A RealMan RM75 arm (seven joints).
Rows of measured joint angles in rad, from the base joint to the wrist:
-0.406, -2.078, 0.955, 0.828, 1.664, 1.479, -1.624
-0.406, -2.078, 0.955, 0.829, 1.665, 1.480, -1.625
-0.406, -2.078, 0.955, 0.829, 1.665, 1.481, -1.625
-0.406, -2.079, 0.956, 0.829, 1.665, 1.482, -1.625
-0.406, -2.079, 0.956, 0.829, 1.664, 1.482, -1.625
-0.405, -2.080, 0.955, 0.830, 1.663, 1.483, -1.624
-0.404, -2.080, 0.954, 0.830, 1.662, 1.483, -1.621
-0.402, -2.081, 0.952, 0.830, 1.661, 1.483, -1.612
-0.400, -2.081, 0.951, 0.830, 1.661, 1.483, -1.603
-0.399, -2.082, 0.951, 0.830, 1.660, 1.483, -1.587
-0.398, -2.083, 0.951, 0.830, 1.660, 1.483, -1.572
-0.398, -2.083, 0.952, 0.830, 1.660, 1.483, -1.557
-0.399, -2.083, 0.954, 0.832, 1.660, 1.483, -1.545
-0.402, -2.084, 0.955, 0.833, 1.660, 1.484, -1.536
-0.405, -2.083, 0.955, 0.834, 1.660, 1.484, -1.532
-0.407, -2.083, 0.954, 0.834, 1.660, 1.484, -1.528
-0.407, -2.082, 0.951, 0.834, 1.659, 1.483, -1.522
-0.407, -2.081, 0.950, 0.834, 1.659, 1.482, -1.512
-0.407, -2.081, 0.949, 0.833, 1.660, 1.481, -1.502
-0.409, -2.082, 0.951, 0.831, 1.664, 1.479, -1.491
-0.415, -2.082, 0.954, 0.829, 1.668, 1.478, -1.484
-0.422, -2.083, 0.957, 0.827, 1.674, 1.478, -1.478
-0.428, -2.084, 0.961, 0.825, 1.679, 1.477, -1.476
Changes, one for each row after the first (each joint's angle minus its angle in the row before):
0.000, 0.000, 0.000, 0.001, 0.001, 0.001, -0.001
0.000, 0.000, 0.000, 0.000, 0.000, 0.001, 0.000
0.000, -0.001, 0.001, 0.000, 0.000, 0.001, 0.000
0.000, 0.000, 0.000, 0.000, -0.001, 0.000, 0.000
0.001, -0.001, -0.001, 0.001, -0.001, 0.001, 0.001
0.001, 0.000, -0.001, 0.000, -0.001, 0.000, 0.003
0.002, -0.001, -0.002, 0.000, -0.001, 0.000, 0.009
0.002, 0.000, -0.001, 0.000, 0.000, 0.000, 0.009
0.001, -0.001, 0.000, 0.000, -0.001, 0.000, 0.016
0.001, -0.001, 0.000, 0.000, 0.000, 0.000, 0.015
0.000, 0.000, 0.001, 0.000, 0.000, 0.000, 0.015
-0.001, 0.000, 0.002, 0.002, 0.000, 0.000, 0.012
-0.003, -0.001, 0.001, 0.001, 0.000, 0.001, 0.009
-0.003, 0.001, 0.000, 0.001, 0.000, 0.000, 0.004
-0.002, 0.000, -0.001, 0.000, 0.000, 0.000, 0.004
0.000, 0.001, -0.003, 0.000, -0.001, -0.001, 0.006
0.000, 0.001, -0.001, 0.000, 0.000, -0.001, 0.010
0.000, 0.000, -0.001, -0.001, 0.001, -0.001, 0.010
-0.002, -0.001, 0.002, -0.002, 0.004, -0.002, 0.011
-0.006, 0.000, 0.003, -0.002, 0.004, -0.001, 0.007
-0.007, -0.001, 0.003, -0.002, 0.006, 0.000, 0.006
-0.006, -0.001, 0.004, -0.002, 0.005, -0.001, 0.002

